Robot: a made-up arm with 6 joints.
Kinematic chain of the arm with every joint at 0, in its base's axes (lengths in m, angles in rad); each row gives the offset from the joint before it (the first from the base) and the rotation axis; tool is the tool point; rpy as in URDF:
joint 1: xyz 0 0 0.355 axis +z
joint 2: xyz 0 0 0 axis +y
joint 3: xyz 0.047 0 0.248 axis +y
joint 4: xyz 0.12 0 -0.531 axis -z
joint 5: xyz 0 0 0 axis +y
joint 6: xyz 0.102 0 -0.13 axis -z
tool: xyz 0 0 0 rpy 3.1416 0 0
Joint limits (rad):
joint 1: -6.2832..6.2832
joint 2: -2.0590..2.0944
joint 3: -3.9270..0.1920
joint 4: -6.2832..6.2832
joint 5: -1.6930..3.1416
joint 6: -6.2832..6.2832
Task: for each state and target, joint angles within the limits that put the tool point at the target. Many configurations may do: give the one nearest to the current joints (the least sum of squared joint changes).
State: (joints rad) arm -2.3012 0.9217 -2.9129 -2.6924 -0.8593 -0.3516
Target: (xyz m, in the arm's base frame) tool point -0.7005 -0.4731 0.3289
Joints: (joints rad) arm -2.6179 1.2597 -2.7681 -2.7409 -0.5069 -0.3516
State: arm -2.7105 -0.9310 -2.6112 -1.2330 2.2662 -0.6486
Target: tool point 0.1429 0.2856 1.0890
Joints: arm -2.5463 -0.7639 -2.5171 -1.2432 2.2003 -0.6486
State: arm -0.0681 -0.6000 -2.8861 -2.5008 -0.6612 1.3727
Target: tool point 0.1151 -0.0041 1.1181
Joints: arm -0.3500 -0.3382 -2.6012 -2.9243 -0.8952 1.3727
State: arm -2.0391 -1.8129 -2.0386 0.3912 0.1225 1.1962
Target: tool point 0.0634 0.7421 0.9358
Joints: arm -1.6886 -1.3867 -2.2999 0.3739 0.2517 1.1962
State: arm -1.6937 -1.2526 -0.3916 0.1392 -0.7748 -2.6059
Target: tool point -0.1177 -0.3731 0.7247
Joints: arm -1.8008 -1.1091 -0.3546 0.1837 -0.7005 -2.6059
